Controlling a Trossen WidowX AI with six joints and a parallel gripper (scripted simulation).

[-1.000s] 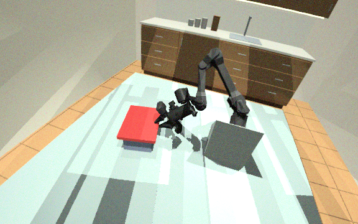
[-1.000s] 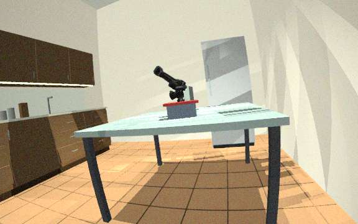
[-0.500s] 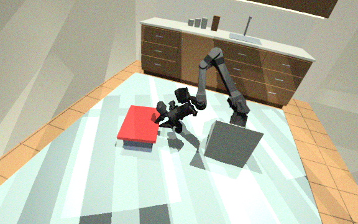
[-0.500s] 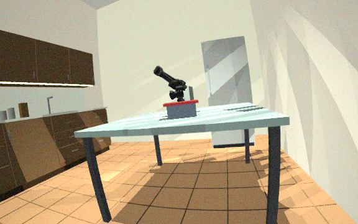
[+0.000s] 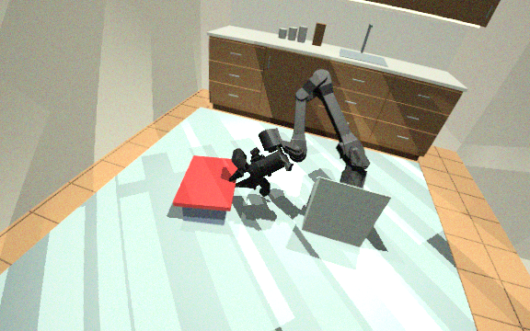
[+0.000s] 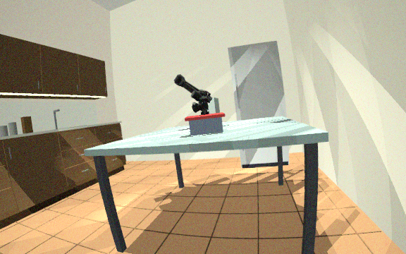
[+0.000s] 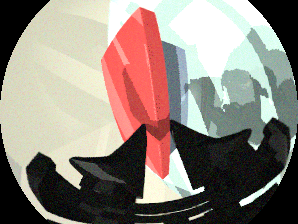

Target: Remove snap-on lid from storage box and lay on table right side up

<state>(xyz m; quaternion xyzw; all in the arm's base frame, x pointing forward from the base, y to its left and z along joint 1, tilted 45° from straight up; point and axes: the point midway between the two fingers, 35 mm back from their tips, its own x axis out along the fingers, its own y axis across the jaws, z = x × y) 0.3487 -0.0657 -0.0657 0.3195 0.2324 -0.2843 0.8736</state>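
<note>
Right now my gripper tip is 70 mm short of the lid and 20 mm to the right of it. Also, from my gripper tip: storage box 70 mm ahead, 20 mm to the left, 50 mm below.
</note>
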